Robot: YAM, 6 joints.
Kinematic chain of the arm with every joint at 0, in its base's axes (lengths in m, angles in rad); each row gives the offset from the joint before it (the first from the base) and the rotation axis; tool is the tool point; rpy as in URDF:
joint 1: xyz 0 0 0.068 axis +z
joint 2: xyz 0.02 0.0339 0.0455 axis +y
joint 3: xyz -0.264 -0.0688 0 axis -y
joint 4: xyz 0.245 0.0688 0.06 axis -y
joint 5: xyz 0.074 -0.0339 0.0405 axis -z
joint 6: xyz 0.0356 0 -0.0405 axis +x
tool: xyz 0 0 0 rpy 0 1.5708 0
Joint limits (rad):
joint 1: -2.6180..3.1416
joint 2: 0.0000..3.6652
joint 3: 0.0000..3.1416
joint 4: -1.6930..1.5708
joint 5: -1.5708..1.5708
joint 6: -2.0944..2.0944
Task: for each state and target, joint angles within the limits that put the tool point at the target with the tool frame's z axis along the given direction. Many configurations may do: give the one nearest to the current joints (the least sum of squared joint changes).
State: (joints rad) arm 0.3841 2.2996 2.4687 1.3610 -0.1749 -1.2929
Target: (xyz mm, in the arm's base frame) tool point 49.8 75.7 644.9 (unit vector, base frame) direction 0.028 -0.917 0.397
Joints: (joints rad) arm 1.1476 2.0154 3.1385 1.5698 0.4140 -1.2929
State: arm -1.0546 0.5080 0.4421 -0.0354 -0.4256 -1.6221
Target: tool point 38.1 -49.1 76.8 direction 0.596 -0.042 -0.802
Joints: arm -1.2300 0.4546 0.0021 -0.8289 -0.5795 -1.6221
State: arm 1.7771 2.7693 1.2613 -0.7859 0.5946 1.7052
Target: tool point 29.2 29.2 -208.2 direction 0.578 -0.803 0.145
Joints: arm 1.4227 3.6206 1.2986 -1.0214 0.7618 1.7052
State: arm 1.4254 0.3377 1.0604 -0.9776 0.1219 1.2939
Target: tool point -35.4 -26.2 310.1 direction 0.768 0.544 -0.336
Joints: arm 0.6281 0.0019 0.9389 -1.2799 0.0111 1.2939
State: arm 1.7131 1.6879 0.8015 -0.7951 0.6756 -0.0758
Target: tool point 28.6 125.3 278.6 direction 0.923 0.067 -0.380
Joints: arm 1.6053 0.9513 0.8598 -1.3872 1.1794 -0.0758
